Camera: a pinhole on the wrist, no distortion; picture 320 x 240 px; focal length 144.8 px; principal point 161.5 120.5 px. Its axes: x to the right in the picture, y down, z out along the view. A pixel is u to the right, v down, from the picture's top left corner.
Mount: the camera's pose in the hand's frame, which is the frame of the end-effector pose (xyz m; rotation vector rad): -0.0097 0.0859 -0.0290 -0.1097 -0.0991 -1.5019
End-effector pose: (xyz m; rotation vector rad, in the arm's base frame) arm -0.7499 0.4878 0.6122 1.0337 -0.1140 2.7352
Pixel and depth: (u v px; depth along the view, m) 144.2 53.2 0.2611
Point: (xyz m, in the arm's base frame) -0.5397 0.2915 0.6956
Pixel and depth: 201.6 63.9 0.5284
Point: -0.2671 0.3779 0.8643
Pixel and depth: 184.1 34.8 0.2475
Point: -0.5108 0.3592 0.6789
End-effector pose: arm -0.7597 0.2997 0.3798 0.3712 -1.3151 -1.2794
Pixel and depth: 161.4 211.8 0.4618
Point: -1.1101 0.3064 0.7866
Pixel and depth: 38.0 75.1 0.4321
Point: -0.7803 0.7637 0.8105
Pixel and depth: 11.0 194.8 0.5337
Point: -0.8319 0.5415 1.2110
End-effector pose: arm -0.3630 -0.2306 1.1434 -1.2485 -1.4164 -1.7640
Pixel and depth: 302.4 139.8 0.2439
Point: -0.3983 0.0390 1.1321
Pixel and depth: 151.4 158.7 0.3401
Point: -0.1620 0.0203 1.2886
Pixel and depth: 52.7 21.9 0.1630
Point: -0.0835 -0.2007 1.1262
